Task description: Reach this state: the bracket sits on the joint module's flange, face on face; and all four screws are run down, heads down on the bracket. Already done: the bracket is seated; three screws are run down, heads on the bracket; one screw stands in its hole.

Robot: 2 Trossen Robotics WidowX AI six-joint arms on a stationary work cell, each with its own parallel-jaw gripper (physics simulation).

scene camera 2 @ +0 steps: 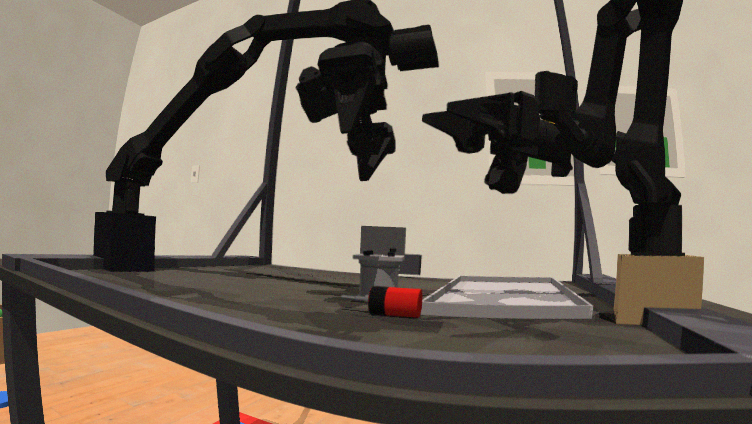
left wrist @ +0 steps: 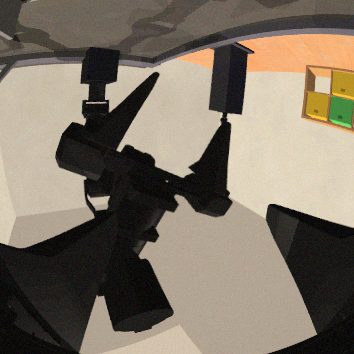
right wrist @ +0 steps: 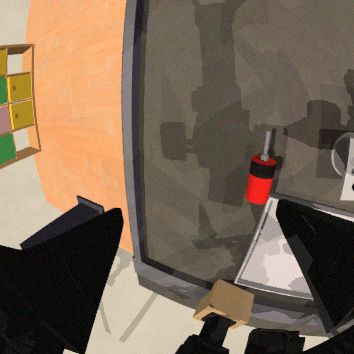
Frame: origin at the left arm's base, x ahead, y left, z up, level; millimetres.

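Where they show: left gripper, fingertip midpoint: (scene camera 2: 433,112) (left wrist: 193,216); right gripper, fingertip midpoint: (scene camera 2: 355,158) (left wrist: 196,98) (right wrist: 202,212); left arm's base, origin of the base link: (scene camera 2: 656,255) (right wrist: 217,320); right arm's base, origin of the base link: (left wrist: 97,81).
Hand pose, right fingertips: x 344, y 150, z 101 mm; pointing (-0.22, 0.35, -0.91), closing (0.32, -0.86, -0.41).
Note:
Each offset is from my right fingertips to the top centre of the thing.
The grey joint module {dy -154, dx +59, dz -114 mm} (scene camera 2: 370,276) stands on the table. The bracket (scene camera 2: 383,239) (right wrist: 347,180) sits on top, its flat plate on the flange and another plate upright. Dark screw heads {dy -130, dx +68, dz -106 mm} (scene camera 2: 368,252) show low at the plate's left; those at the right (scene camera 2: 392,252) reach higher. The view is too small to tell each screw's depth. The red and black driver {dy -41, dx -14, dz -144 mm} (scene camera 2: 402,301) (right wrist: 260,187) lies on its side in front of the module. My right gripper (scene camera 2: 354,155) (left wrist: 196,98) (right wrist: 202,212) is open and empty, high above the table. My left gripper (scene camera 2: 436,111) is open and empty, high at the right.
A shallow grey tray {dy -302, dx -104, dz -162 mm} (scene camera 2: 526,309) (right wrist: 272,260) lies right of the driver, close to it. A dark block {dy -525, dx +206, dz -121 mm} (scene camera 2: 413,264) shows behind the module. A tan block {dy -150, dx -344, dz -101 mm} (scene camera 2: 658,284) (right wrist: 227,300) carries the left arm. A raised dark frame (scene camera 2: 421,368) edges the table.

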